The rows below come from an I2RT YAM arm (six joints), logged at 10 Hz.
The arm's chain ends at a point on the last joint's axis. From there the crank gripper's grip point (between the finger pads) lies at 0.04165 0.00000 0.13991 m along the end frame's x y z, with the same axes.
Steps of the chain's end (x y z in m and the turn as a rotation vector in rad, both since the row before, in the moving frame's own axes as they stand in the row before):
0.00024 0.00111 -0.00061 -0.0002 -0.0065 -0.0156
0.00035 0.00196 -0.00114 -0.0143 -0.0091 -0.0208
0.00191 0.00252 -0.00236 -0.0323 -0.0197 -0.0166
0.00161 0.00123 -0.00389 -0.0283 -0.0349 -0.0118
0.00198 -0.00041 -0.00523 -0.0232 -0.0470 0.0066
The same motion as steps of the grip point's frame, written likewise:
-0.00068 0.00050 -0.00034 -0.0002 -0.0065 -0.0156
-0.00091 0.00311 -0.00077 -0.0143 -0.0091 -0.0208
-0.00082 0.00638 -0.00163 -0.0323 -0.0197 -0.0166
-0.00328 0.00475 -0.00257 -0.0283 -0.0349 -0.0118
-0.00465 0.00311 -0.00347 -0.0232 -0.0470 0.0066

